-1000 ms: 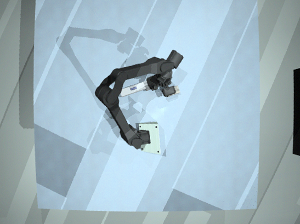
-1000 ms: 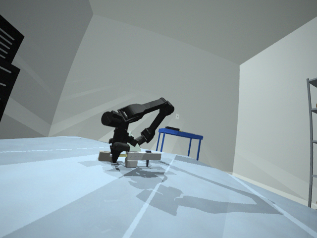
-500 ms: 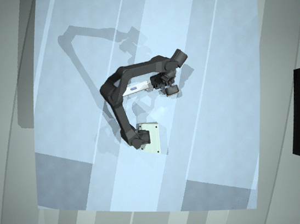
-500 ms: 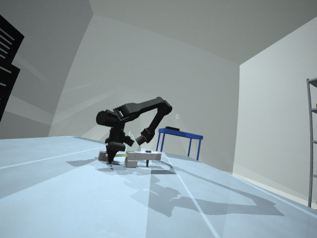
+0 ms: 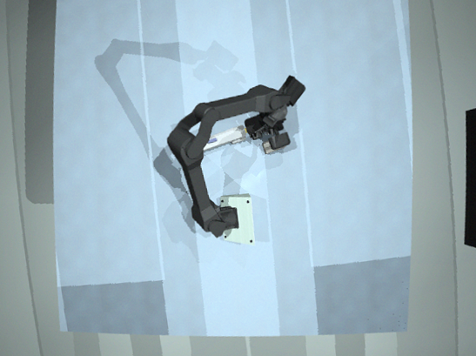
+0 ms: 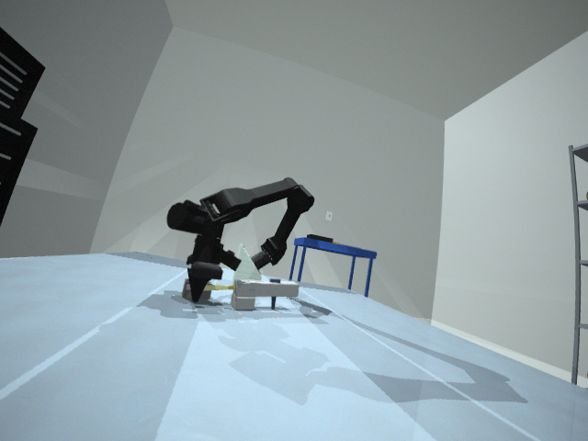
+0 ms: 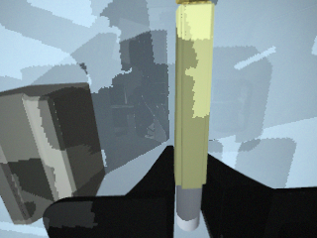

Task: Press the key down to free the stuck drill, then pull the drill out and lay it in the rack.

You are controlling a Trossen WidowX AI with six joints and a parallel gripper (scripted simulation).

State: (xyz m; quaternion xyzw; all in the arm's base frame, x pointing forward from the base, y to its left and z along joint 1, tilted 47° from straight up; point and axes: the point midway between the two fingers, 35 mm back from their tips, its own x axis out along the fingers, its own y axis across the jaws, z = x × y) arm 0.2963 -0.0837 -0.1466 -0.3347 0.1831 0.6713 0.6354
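My gripper tip is 80 mm past the rack, 10 mm to the left of it and 10 mm below it. Also, from my gripper tip: pale block fixture (40 mm behind, 170 mm to the left, 40 mm above); dark blue key (40 mm behind, 200 mm to the left, 40 mm above).
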